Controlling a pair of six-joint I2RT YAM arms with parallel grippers.
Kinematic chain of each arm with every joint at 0, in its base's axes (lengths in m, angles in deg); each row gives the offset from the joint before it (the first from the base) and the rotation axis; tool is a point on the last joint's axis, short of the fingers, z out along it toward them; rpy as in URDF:
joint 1: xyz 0 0 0.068 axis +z
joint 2: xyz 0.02 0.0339 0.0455 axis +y
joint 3: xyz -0.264 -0.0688 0 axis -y
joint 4: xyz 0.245 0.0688 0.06 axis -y
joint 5: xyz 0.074 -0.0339 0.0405 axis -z
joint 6: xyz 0.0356 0 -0.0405 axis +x
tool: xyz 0 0 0 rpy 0 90 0
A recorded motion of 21 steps. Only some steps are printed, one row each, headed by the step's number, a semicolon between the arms.
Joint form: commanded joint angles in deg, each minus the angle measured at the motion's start. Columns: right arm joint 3, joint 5, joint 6, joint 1, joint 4, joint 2; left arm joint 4, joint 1, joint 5, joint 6, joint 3, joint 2.
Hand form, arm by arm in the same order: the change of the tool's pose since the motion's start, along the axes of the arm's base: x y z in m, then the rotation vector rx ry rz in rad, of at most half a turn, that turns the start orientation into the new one. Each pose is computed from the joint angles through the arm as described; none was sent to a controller.
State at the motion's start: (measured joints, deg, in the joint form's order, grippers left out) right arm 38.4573 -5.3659 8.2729 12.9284 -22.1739 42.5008; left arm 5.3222 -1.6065 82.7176 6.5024 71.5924 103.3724
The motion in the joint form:
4: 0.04 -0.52 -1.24 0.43 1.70 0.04; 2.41 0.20 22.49 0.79 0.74 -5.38
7: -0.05 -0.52 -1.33 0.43 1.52 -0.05; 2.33 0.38 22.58 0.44 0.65 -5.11
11: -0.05 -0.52 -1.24 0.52 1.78 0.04; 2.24 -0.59 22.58 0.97 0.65 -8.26
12: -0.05 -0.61 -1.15 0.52 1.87 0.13; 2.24 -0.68 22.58 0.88 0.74 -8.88
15: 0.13 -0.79 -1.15 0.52 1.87 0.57; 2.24 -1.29 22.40 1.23 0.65 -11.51
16: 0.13 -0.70 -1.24 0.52 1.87 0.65; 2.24 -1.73 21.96 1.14 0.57 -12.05
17: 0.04 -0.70 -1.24 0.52 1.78 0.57; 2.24 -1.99 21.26 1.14 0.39 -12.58
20: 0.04 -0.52 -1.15 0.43 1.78 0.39; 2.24 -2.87 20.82 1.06 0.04 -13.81
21: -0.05 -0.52 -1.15 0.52 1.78 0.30; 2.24 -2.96 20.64 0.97 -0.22 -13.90
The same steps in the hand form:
4: 0.0011 0.0019 0.0031 -0.0079 -0.0345 0.0249; -0.0260 0.0030 0.0457 -0.1535 -0.1568 -0.3600
7: 0.0006 0.0018 0.0025 -0.0100 -0.0319 0.0256; -0.0251 0.0041 0.0435 -0.1545 -0.1433 -0.3578
11: 0.0010 0.0022 0.0027 -0.0079 -0.0343 0.0265; -0.0367 -0.0016 0.0621 -0.1488 -0.2043 -0.3787
12: 0.0014 0.0023 0.0026 -0.0059 -0.0337 0.0273; -0.0390 -0.0021 0.0662 -0.1469 -0.2149 -0.3812
15: 0.0026 0.0027 0.0025 -0.0056 -0.0290 0.0301; -0.0495 -0.0054 0.0808 -0.1413 -0.2645 -0.3921
16: 0.0029 0.0027 0.0023 -0.0079 -0.0283 0.0294; -0.0518 -0.0080 0.0833 -0.1385 -0.2707 -0.3930
17: 0.0026 0.0027 0.0018 -0.0083 -0.0266 0.0294; -0.0538 -0.0095 0.0852 -0.1342 -0.2769 -0.3864
20: 0.0022 0.0022 0.0023 -0.0076 -0.0294 0.0243; -0.0596 -0.0143 0.0900 -0.1319 -0.2902 -0.3954
21: 0.0018 0.0024 0.0020 -0.0076 -0.0294 0.0259; -0.0601 -0.0148 0.0890 -0.1313 -0.2856 -0.3938

